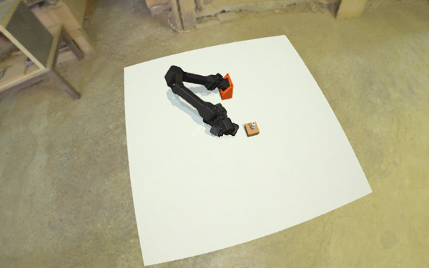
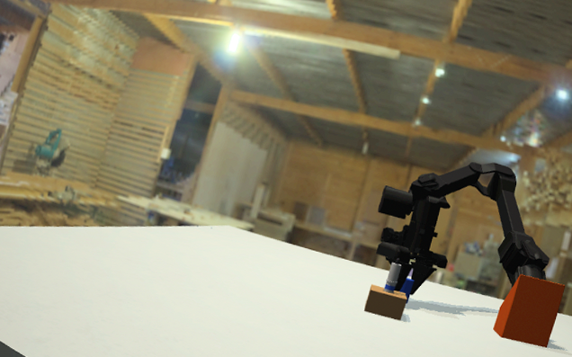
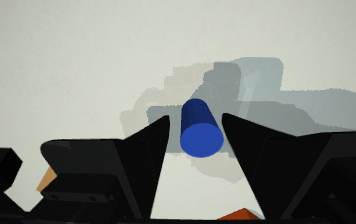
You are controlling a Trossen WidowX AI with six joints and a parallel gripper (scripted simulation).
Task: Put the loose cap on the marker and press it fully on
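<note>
Now: gripper tip 30 mm short of the grey marker, 170 mm to the right of it and 60 mm below it. From my gripper tip the other things lie so: blue cap (10 mm above); brown holder block (30 mm ahead, 170 mm to the left).
</note>
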